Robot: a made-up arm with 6 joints.
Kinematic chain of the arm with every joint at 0, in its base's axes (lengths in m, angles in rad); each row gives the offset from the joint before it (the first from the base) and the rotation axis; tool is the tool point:
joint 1: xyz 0 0 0.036 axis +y
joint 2: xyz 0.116 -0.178 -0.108 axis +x
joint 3: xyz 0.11 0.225 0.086 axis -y
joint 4: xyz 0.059 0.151 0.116 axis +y
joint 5: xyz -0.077 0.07 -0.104 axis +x
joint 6: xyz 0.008 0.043 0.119 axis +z
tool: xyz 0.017 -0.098 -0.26
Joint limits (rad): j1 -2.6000..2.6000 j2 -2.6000..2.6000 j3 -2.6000..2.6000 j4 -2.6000..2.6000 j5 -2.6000..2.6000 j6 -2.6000..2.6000
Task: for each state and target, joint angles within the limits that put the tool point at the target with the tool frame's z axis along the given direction. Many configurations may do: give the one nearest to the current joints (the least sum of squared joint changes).
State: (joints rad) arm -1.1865 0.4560 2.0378 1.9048 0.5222 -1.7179
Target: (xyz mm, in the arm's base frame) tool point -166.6 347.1 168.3 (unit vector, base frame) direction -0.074 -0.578 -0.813
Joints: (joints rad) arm -1.8576 0.8246 2.3320 1.4531 0.1722 -1.8766
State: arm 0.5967 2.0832 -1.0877 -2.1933 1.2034 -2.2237
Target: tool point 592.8 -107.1 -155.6 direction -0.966 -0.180 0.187
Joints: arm 1.2909 1.7189 -1.5009 -2.4688 0.9980 -2.1167
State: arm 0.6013 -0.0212 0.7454 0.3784 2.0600 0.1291
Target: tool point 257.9 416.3 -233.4 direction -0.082 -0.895 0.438
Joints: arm 0.3467 -0.3740 0.9761 -0.4604 1.3407 0.4236
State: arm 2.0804 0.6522 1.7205 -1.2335 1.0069 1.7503
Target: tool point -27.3 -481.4 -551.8 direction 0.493 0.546 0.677
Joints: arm 2.6000 1.5118 0.9548 -1.2475 0.2977 1.9555
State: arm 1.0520 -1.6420 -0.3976 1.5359 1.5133 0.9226
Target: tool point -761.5 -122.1 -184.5 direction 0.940 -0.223 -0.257
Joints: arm 1.6292 -1.9068 -0.7198 2.0550 0.9734 1.3700
